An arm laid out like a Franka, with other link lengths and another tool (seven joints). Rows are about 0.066 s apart.
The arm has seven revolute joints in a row. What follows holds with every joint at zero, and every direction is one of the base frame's. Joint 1 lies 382.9 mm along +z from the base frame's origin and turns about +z. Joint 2 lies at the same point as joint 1 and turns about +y. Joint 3 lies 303.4 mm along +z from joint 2 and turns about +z. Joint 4 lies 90.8 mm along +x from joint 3 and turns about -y. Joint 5 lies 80.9 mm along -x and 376.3 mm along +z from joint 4 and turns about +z. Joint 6 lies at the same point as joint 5 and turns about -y. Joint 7 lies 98.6 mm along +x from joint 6 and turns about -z. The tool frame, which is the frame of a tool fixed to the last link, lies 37 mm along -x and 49 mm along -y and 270.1 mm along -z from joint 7; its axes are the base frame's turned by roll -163.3, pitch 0 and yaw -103.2 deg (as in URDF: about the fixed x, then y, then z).
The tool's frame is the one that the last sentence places.
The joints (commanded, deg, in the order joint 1, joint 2, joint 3, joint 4, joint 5, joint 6, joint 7), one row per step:
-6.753 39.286 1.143 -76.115 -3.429 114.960 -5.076
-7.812 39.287 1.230 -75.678 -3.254 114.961 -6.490
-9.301 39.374 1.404 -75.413 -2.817 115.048 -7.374
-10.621 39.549 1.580 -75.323 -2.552 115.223 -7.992
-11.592 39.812 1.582 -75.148 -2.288 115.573 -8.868
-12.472 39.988 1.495 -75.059 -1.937 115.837 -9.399
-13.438 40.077 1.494 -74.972 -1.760 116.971 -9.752
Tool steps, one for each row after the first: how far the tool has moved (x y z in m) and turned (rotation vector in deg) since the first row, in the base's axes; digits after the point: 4 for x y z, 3 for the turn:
0.0015 -0.0124 0.0032 0.174 -0.402 0.341
0.0004 -0.0276 0.0038 0.644 -0.704 -0.316
-0.0016 -0.0411 0.0022 0.980 -0.835 -0.992
-0.0020 -0.0527 0.0005 1.180 -1.115 -1.191
-0.0035 -0.0635 -0.0010 1.405 -1.330 -1.753
-0.0011 -0.0758 0.0000 1.349 -2.476 -2.414

